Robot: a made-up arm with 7 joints.
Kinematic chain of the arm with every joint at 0, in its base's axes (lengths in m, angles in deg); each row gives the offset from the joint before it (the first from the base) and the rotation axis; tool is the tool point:
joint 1: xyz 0 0 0.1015 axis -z
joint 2: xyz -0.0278 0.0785 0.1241 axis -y
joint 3: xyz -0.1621 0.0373 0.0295 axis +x
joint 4: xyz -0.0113 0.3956 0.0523 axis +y
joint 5: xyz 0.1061 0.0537 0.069 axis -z
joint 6: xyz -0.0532 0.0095 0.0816 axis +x
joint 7: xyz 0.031 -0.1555 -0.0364 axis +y
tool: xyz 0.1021 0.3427 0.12
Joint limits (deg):
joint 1: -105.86..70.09
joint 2: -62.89..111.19
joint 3: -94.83..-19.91
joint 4: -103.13..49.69
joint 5: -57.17..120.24
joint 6: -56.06..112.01
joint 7: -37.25..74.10
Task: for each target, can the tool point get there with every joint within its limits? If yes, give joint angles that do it. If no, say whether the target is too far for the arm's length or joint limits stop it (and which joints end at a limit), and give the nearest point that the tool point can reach.
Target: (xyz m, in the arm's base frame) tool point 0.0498 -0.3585 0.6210
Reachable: no: joint limits stop it (at a limit: joint 1, joint 2, joint 3, joint 4, joint 7) | nearest point 0.0947 -0.3445 0.5714 | short by 0.068 m
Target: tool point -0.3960 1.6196 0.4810
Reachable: no: too far | nearest point -0.2210 0.9039 0.3643 | short by 0.746 m
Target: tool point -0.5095 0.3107 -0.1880
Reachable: yes | joints -25.36 52.99 -30.24 -87.03 24.47 87.69 -22.81
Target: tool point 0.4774 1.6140 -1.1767
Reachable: no: too far | nearest point 0.2179 0.7368 -0.2861 | short by 1.277 m
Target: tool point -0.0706 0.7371 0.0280
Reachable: yes | joints 34.34 -48.28 -65.65 18.56 -40.54 -30.16 -24.61
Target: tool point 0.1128 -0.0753 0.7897
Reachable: no: joint limits stop it (at a limit: joint 2, joint 3, joint 4, joint 7) | nearest point 0.2125 -0.1419 0.5989 | short by 0.225 m
